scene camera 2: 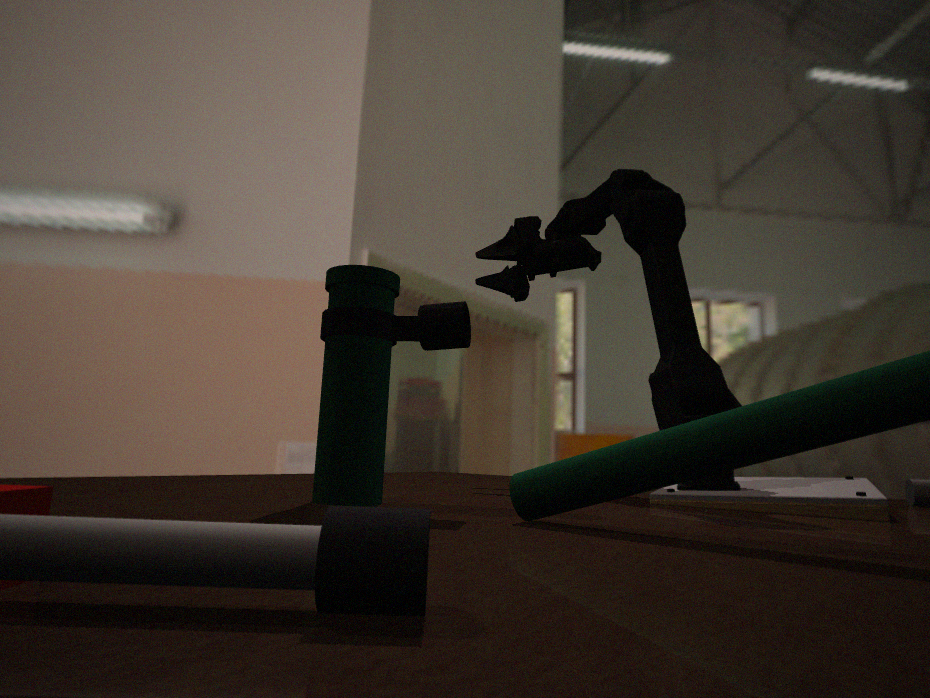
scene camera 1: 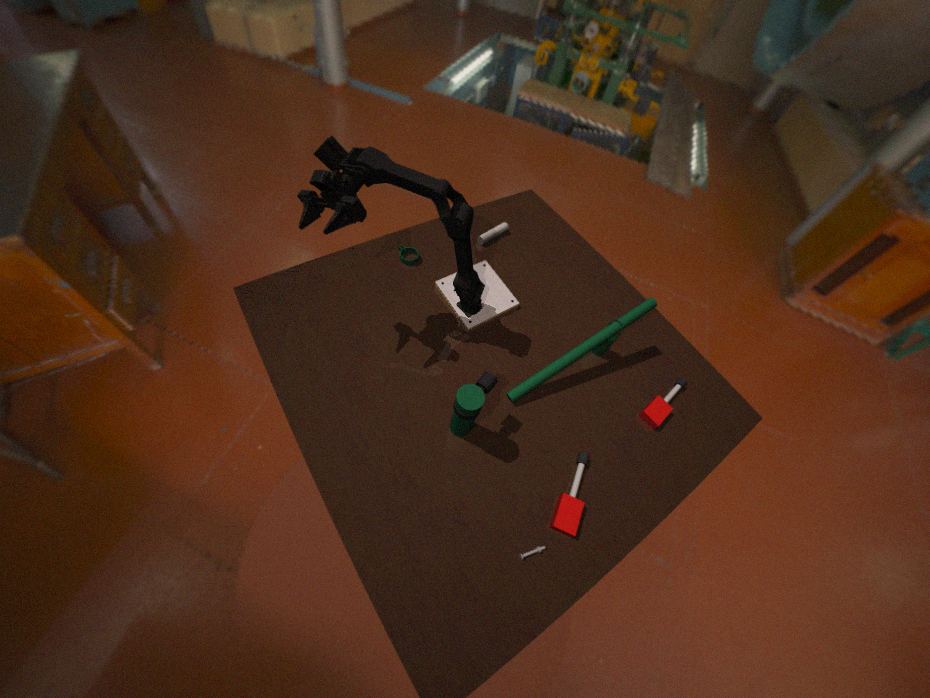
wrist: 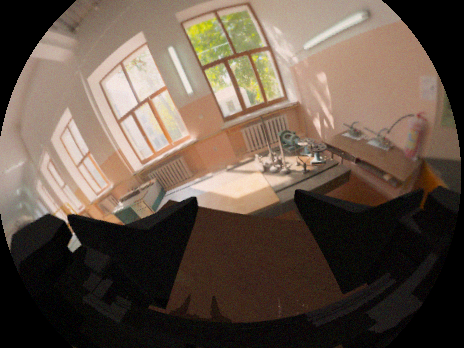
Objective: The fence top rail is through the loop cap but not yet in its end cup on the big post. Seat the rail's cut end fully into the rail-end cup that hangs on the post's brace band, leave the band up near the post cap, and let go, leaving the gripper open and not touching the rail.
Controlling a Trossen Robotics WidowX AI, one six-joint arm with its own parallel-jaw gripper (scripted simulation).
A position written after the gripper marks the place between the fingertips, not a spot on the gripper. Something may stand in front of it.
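Observation:
Scene camera 1 has the gripper [scene camera 1: 311, 230], a green top rail [scene camera 1: 598, 338] and a big green post [scene camera 1: 470, 398]. The gripper is open with nothing in its grasp, and in scene camera 2 you get the gripper [scene camera 2: 475, 269] along with the big green post [scene camera 2: 349, 467]. As for the wrist view, it shows the gripper [wrist: 246, 199]. The wrist view does not show the green top rail, hidden by the gripper.

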